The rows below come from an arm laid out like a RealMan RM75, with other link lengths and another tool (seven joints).
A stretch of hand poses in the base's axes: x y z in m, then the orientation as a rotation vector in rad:
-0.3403 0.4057 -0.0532 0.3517 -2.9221 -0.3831
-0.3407 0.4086 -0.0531 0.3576 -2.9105 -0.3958
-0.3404 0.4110 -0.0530 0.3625 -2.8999 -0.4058
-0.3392 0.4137 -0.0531 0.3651 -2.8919 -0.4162
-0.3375 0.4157 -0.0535 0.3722 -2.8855 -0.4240
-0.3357 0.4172 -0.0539 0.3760 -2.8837 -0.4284
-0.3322 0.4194 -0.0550 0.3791 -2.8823 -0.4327
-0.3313 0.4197 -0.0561 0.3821 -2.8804 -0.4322
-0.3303 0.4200 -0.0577 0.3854 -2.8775 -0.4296
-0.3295 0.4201 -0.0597 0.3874 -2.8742 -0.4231
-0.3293 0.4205 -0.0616 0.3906 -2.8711 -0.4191
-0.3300 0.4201 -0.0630 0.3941 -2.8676 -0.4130
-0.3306 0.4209 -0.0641 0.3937 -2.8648 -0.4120
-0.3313 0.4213 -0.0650 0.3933 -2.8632 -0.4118
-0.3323 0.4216 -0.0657 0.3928 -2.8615 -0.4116
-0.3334 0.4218 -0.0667 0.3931 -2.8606 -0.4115
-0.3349 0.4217 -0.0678 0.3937 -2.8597 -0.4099
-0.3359 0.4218 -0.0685 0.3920 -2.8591 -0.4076
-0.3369 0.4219 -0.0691 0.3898 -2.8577 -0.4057
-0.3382 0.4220 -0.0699 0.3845 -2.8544 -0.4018
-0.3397 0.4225 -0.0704 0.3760 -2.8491 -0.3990
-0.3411 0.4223 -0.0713 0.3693 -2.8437 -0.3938
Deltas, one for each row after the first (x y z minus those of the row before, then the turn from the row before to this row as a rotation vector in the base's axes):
-0.0004 0.0029 0.0001 0.0087 0.0096 0.0052
0.0003 0.0024 0.0001 0.0069 0.0088 0.0045
0.0012 0.0027 -0.0001 0.0071 0.0067 0.0025
0.0017 0.0020 -0.0004 0.0057 0.0043 0.0053
0.0018 0.0015 -0.0004 0.0033 0.0007 0.0025
0.0035 0.0022 -0.0011 0.0031 0.0005 0.0019
0.0009 0.0003 -0.0011 -0.0001 0.0012 0.0024
0.0010 0.0003 -0.0016 -0.0015 0.0022 0.0030
0.0008 0.0001 -0.0020 -0.0043 0.0030 0.0026
0.0002 0.0004 -0.0019 -0.0025 0.0025 0.0031
-0.0007 -0.0004 -0.0014 -0.0039 0.0028 0.0036
-0.0006 0.0008 -0.0011 -0.0008 0.0028 0.0004
-0.0007 0.0004 -0.0009 -0.0002 0.0016 0.0001
-0.0010 0.0003 -0.0007 -0.0002 0.0018 0.0001
-0.0011 0.0002 -0.0010 -0.0001 0.0008 0.0004
-0.0015 -0.0001 -0.0011 -0.0011 0.0008 0.0007
-0.0010 0.0001 -0.0007 -0.0017 0.0010 -0.0007
-0.0010 0.0001 -0.0006 -0.0015 0.0019 -0.0009
-0.0013 0.0001 -0.0008 -0.0033 0.0045 -0.0023
-0.0015 0.0005 -0.0005 -0.0029 0.0070 -0.0041
-0.0014 -0.0002 -0.0009 -0.0043 0.0068 -0.0027

